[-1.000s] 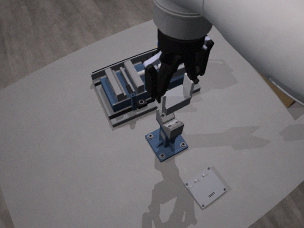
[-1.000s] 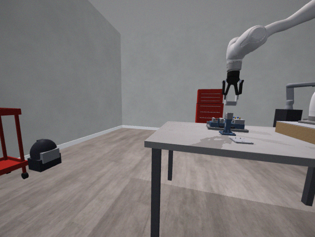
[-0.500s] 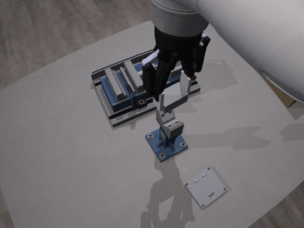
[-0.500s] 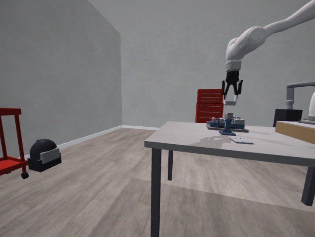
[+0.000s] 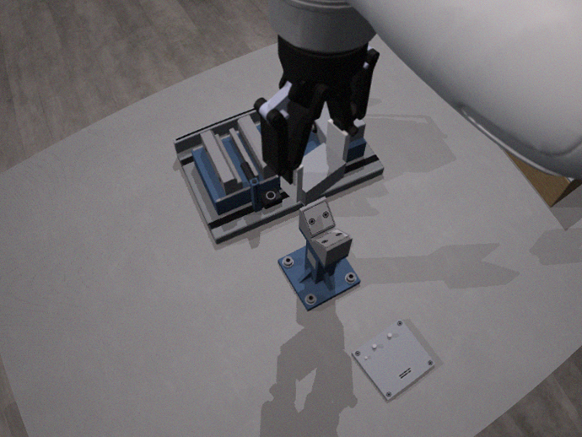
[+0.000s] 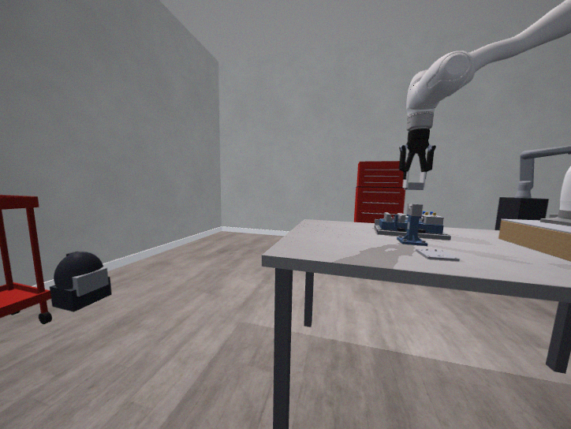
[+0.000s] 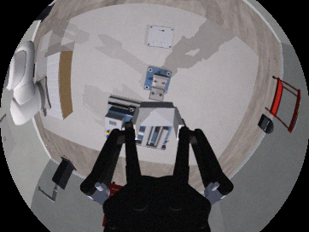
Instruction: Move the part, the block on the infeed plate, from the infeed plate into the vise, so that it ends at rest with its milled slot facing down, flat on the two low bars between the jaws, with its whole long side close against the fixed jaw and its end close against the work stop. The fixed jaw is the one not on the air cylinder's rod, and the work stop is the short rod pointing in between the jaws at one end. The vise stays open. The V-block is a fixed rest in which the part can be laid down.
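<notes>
Now: the fixed jaw 30 mm ahead of my hand, 180 mm to the right of it and 180 mm below it. Also, from my hand: part: 30 mm below; then work stop: 10 mm ahead, 130 mm to the right, 170 mm below; then blue post: 20 mm ahead, 100 mm to the right, 200 mm below.
</notes>
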